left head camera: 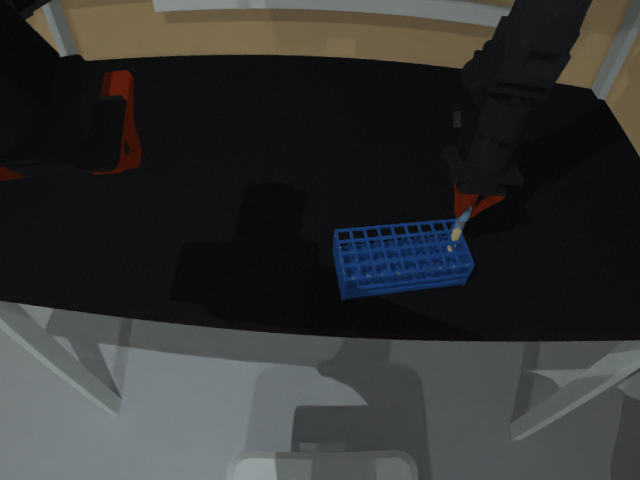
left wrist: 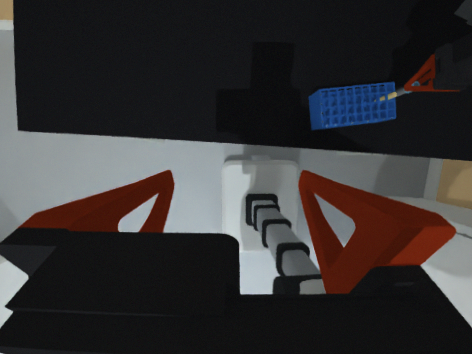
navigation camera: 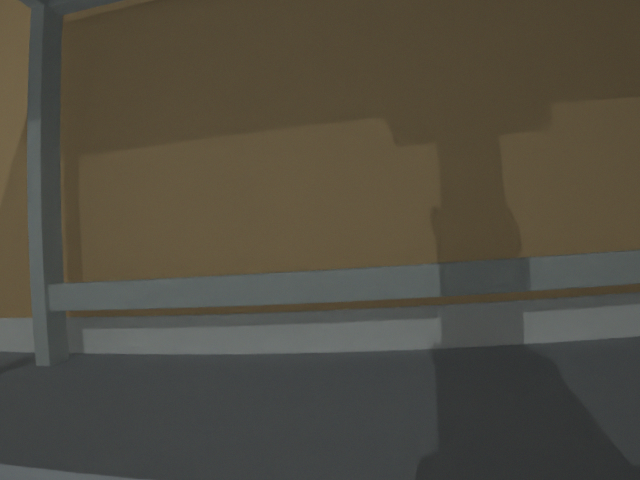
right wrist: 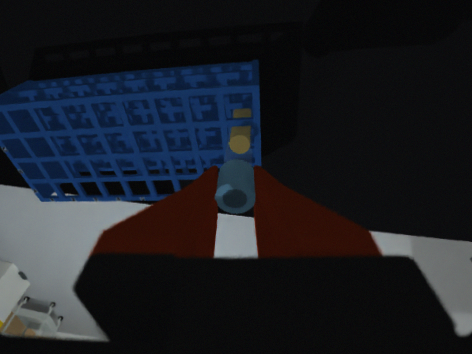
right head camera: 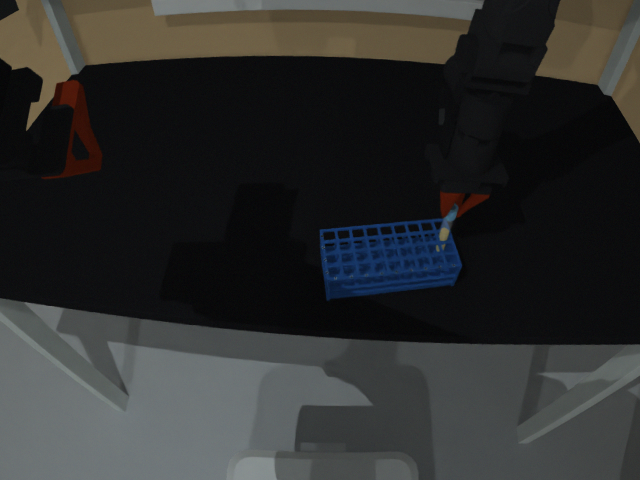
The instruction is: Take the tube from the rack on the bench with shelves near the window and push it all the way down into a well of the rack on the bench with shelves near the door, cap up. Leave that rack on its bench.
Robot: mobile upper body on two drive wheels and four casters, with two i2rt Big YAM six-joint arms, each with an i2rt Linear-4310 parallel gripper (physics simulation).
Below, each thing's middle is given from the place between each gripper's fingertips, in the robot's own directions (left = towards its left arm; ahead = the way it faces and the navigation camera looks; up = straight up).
Now: right hand 40 mm above the clear tube with blue cap (right wrist: pixel 235 193).
Now: left hand 40 cm to the left of the clear tube with blue cap, 29 cm above it and 17 cm short of it.
